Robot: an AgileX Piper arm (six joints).
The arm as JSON. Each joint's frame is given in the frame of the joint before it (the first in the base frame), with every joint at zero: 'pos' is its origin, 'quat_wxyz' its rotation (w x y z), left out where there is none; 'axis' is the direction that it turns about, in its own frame. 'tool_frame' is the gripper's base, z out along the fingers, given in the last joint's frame.
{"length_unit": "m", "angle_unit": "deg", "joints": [
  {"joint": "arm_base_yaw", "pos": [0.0, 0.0, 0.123], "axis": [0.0, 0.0, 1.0]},
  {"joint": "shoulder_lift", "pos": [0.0, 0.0, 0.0], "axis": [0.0, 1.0, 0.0]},
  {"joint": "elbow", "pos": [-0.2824, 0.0, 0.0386], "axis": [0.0, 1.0, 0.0]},
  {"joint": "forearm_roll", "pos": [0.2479, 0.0, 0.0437], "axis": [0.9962, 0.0, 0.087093]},
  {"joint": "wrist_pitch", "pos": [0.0, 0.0, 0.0], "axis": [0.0, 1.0, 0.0]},
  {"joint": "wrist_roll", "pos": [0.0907, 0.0, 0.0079], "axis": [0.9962, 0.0, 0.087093]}
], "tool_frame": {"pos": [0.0, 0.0, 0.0], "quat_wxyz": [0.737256, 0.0, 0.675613, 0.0]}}
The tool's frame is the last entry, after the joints.
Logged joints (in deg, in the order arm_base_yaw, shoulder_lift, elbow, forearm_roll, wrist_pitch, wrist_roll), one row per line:
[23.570, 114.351, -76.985, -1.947, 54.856, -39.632]
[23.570, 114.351, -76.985, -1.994, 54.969, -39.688]
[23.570, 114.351, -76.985, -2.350, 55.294, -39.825]
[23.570, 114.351, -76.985, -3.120, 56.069, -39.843]
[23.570, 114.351, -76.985, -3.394, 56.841, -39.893]
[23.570, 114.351, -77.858, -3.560, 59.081, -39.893]
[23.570, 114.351, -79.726, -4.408, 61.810, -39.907]
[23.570, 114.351, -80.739, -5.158, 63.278, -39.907]
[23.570, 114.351, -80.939, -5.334, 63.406, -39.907]
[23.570, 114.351, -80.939, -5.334, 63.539, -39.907]
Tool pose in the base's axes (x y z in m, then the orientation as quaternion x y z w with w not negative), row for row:
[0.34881, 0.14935, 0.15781, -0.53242, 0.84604, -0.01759, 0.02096]
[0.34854, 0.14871, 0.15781, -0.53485, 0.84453, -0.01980, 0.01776]
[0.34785, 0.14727, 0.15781, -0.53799, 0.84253, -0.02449, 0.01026]
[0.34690, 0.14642, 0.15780, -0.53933, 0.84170, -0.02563, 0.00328]
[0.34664, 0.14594, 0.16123, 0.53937, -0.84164, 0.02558, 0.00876]
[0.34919, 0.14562, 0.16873, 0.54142, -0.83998, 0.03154, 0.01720]
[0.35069, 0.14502, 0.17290, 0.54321, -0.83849, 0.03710, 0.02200]
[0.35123, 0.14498, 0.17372, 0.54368, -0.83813, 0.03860, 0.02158]
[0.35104, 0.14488, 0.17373, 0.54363, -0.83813, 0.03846, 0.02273]
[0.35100, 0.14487, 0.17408, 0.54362, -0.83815, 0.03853, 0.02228]
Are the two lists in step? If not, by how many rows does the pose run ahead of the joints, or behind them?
The pose runs 1 row ahead of the joints: the pose in row i belongs to the joints in row i + 1.
